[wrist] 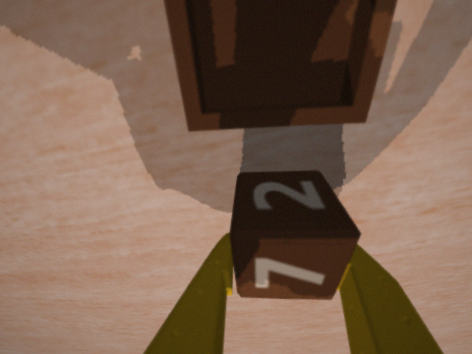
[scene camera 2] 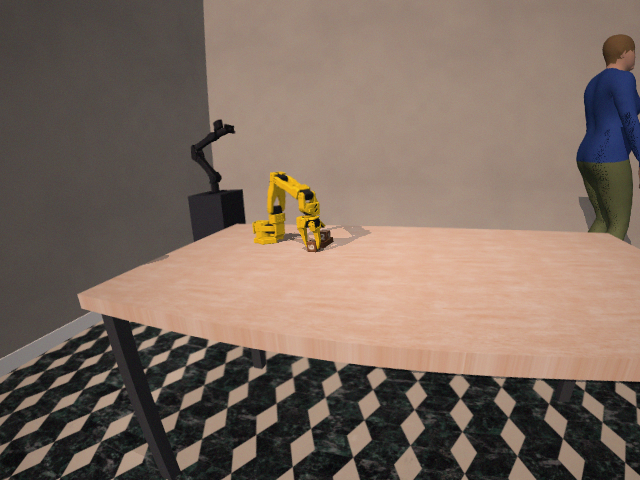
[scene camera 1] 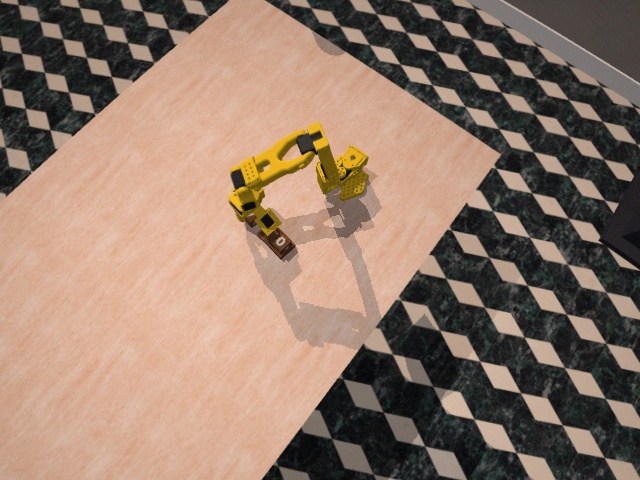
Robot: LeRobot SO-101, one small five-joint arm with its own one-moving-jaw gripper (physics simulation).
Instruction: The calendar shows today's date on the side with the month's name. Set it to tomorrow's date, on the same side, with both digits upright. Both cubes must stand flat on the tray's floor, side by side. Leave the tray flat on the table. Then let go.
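Places are measured from the arm's base along level axes (x ahead, y down, z left), in centimetres.
Pixels of known places: hand, tool point: (wrist: 238, 244) (scene camera 2: 308, 246); arm's base, link origin: (scene camera 2: 274, 240) (scene camera 1: 338, 186).
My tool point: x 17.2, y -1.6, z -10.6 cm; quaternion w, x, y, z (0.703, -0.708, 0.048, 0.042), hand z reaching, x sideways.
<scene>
Ahead of a thing's pixels: the offset from my tool point to its top centre. Level surfaces: height alone.
My gripper (scene camera 2: 311, 243) (wrist: 289, 267) is shut on a brown cube @(dx +1.7, dy -1.7, dz +0.5 cm) (scene camera 1: 251, 221) (scene camera 2: 311, 247) (wrist: 295, 222). In the wrist view one face shows a 2 and the face nearer the camera a 7, both turned sideways. The brown tray (scene camera 1: 271, 248) (scene camera 2: 327, 243) (wrist: 325, 115) lies on the table beyond the held cube, with a gap between them in the wrist view. The tray's near end shows bare floor there. The other cube @(dx +2.4, dy -2.6, dz +9.9 cm) (scene camera 1: 280, 241) (scene camera 2: 324, 235) is at the tray's far end, with a 0 on top. Whether the held cube touches the table is unclear.
The yellow arm's base (scene camera 1: 354, 175) (scene camera 2: 267, 232) stands on the pale wooden table @(dy +1.6 cm) (scene camera 1: 155, 310) (scene camera 2: 439, 289). A dark arm (scene camera 2: 206, 155) on a black pedestal (scene camera 2: 217, 211) stands behind the table. A person (scene camera 2: 610, 129) stands at the right back.
</scene>
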